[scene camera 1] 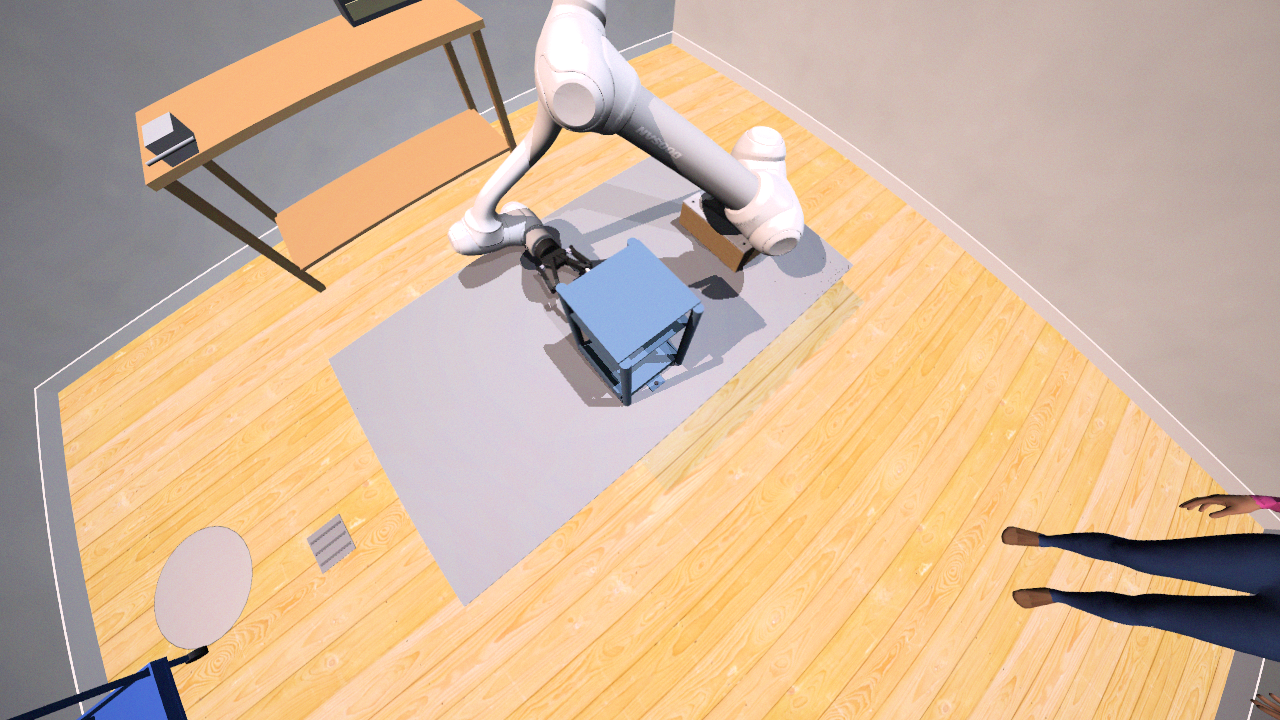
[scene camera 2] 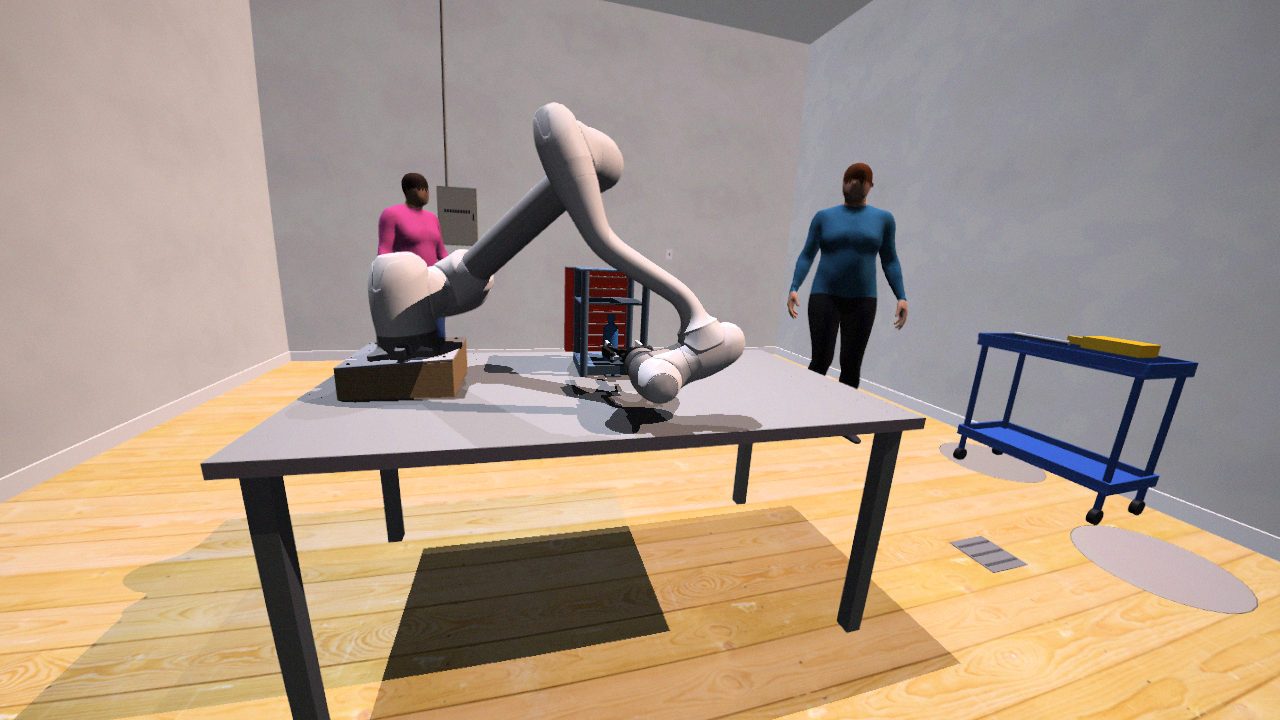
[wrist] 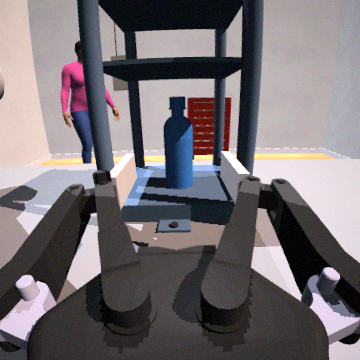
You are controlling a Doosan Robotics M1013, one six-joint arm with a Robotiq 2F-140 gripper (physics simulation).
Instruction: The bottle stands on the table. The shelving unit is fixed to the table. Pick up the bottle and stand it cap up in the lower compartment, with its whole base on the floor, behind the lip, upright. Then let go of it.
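Frame: origin at the arm's base, x ahead, y left, z up, level; centimetres.
Seen in the pictures: gripper, fingertip midpoint: (scene camera 2: 621,344) (wrist: 177,164); arm's base, link origin: (scene camera 2: 409,350).
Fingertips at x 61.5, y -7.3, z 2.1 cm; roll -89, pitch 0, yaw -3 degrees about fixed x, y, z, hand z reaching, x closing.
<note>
Offsets run from my fingertips to a thing's top centre. "spot": to the spot under its first point. Level surfaces: height alone.
The blue bottle {dx +1.0, dy +16.8, dz +7.2 cm} (wrist: 178,150) (scene camera 2: 611,329) stands upright, cap up, on the floor of the lower compartment of the blue shelving unit {dx +0.7, dy +18.7, dz +22.5 cm} (scene camera 1: 629,300) (scene camera 2: 580,335) (wrist: 252,85). In the wrist view its base shows behind the front lip and apart from the corner posts. My gripper (wrist: 177,164) (scene camera 1: 574,276) is open and empty. It is outside the unit, in front of the lower compartment, with the bottle beyond its fingertips and not touched by them. In scene camera 1 the unit's top hides the bottle.
The grey table {dz -12.1 cm} (scene camera 1: 465,429) (scene camera 2: 537,429) carries the unit and the arm's wooden base block (scene camera 1: 711,234) (scene camera 2: 402,376). The unit's middle shelf {spot: dx +0.3, dy +13.4, dz +11.4 cm} (wrist: 172,67) is above the bottle. A fixing tab {spot: dx -0.4, dy +5.9, dz -11.4 cm} (wrist: 174,225) lies in front of the lip. Two people stand beyond the table.
</note>
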